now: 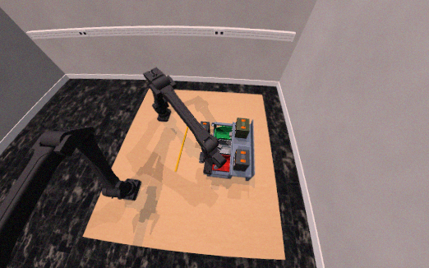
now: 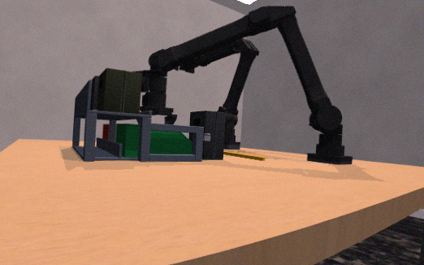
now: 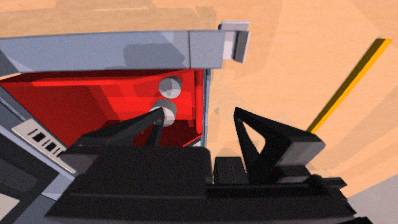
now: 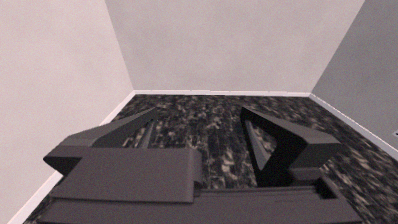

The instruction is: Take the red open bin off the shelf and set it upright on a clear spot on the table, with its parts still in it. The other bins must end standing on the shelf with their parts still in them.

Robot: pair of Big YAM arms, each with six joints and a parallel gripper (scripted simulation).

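Right now my left hand is 120 mm to the right of the grey bin, 80 mm short of it and 10 mm above it. From my left hand the other things lie so: black box 220 mm to the left, 80 mm behind, 10 mm above; then grey shelf 120 mm to the left, 110 mm ahead, 10 mm above; then green bin 230 mm to the left, 70 mm ahead, 10 mm below.
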